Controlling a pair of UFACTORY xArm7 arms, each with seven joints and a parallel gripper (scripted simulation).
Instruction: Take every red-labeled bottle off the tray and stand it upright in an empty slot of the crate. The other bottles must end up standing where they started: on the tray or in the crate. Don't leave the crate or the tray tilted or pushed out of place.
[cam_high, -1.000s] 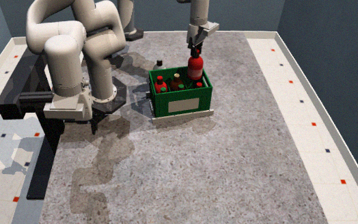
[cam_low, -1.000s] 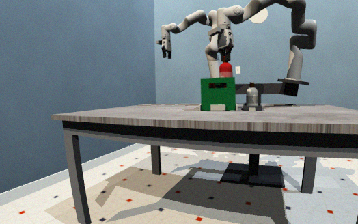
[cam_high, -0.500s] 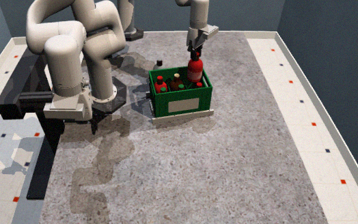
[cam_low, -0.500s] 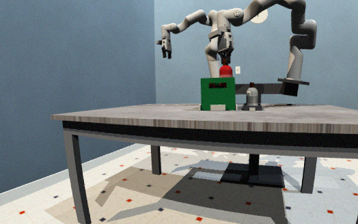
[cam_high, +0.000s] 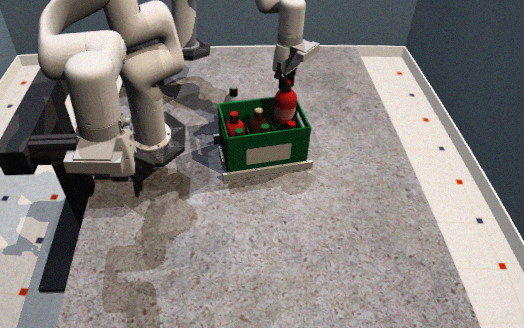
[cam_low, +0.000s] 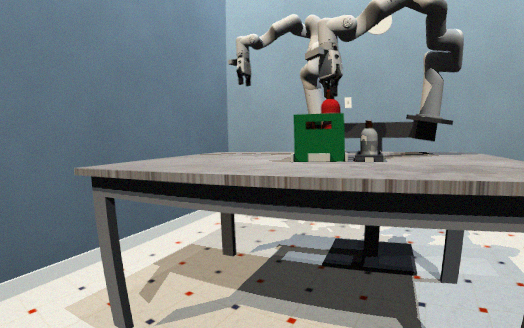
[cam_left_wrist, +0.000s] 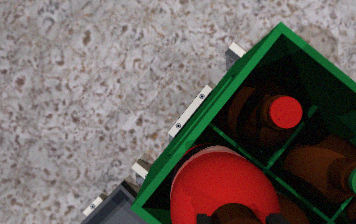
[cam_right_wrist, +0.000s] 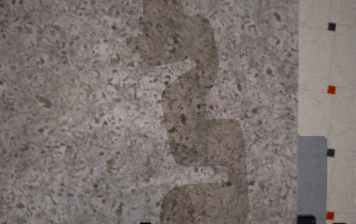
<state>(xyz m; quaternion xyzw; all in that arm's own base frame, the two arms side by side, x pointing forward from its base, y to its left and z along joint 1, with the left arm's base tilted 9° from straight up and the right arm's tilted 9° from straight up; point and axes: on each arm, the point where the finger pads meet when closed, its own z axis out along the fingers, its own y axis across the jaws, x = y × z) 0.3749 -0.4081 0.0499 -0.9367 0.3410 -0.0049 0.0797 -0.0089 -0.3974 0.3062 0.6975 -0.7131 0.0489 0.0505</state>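
Note:
Right now the green crate is 7 cm behind my left hand, 7 cm to the right of it and 18 cm below it. From my left hand the other things lie so: pale bottle (19 cm behind, 11 cm to the left, 18 cm below); then dark tray (10 cm behind, 12 cm to the left, 25 cm below).

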